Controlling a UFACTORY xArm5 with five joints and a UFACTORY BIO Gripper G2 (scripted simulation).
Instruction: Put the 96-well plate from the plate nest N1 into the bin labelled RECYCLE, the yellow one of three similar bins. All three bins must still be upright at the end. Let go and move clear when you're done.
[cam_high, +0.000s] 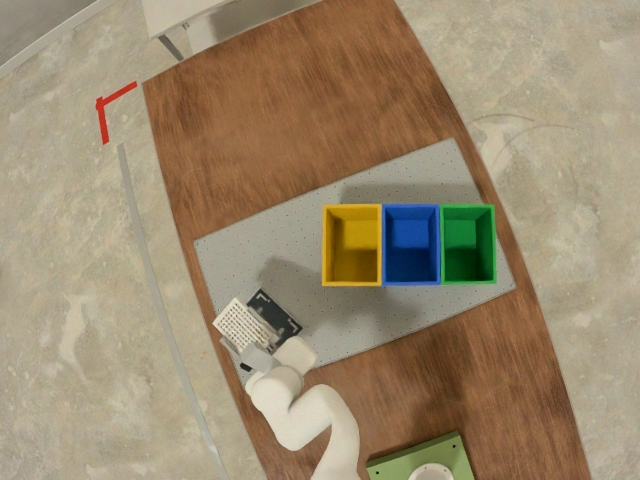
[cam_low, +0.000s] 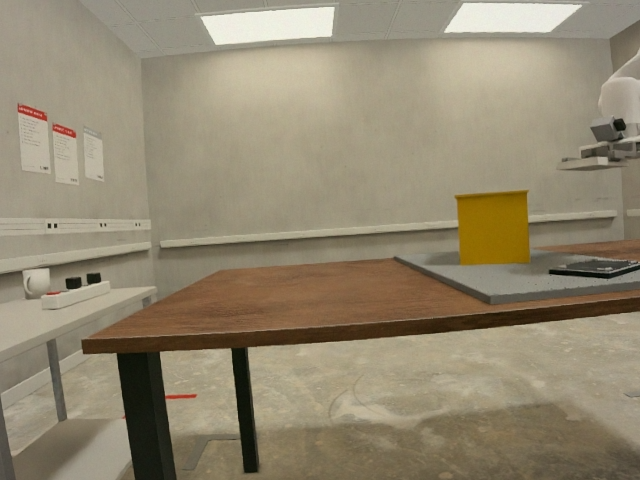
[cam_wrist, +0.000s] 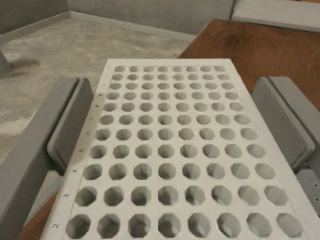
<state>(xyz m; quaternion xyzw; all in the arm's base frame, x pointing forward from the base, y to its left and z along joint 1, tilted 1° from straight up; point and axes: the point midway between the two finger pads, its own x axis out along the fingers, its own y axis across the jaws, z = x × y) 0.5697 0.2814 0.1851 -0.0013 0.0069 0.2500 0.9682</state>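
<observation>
Now: the yellow bin 11 cm ahead of my hand, 28 cm to the right of it and 14 cm below it. Round my hand: black plate nest 22 cm below; then blue bin 6 cm ahead, 41 cm to the right, 14 cm below; then white 96-well plate 1 cm below.
</observation>
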